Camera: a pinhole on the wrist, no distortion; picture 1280 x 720 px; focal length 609.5 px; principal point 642.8 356.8 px. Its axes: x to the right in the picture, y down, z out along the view. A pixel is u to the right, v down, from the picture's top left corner.
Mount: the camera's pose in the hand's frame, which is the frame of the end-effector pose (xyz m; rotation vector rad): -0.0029 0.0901 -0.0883 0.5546 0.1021 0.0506
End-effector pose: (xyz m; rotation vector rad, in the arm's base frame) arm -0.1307 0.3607 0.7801 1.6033 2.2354 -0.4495
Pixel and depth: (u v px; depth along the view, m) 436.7 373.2 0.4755
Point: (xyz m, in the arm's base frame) -0.2169 0.0686 0.5427
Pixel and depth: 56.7 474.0 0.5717
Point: -0.0859 -0.3214 0.5692
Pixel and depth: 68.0 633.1 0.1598
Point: -0.0268 0.2199 0.7531
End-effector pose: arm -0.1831 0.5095 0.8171 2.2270 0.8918 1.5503
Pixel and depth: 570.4 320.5 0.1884
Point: -0.1291 0.5295 0.7777
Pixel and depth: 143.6 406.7 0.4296
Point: -0.0006 0.4541 0.3947
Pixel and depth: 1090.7 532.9 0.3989
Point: 0.1556 0.7484 0.9536
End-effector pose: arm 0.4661 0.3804 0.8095 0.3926 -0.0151 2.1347
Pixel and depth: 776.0 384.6 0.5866
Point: 0.6312 0.5714 1.2275
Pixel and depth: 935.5 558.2 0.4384
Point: 0.4301 0.5298 1.2047
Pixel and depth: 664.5 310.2 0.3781
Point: 0.6043 0.4628 1.0102
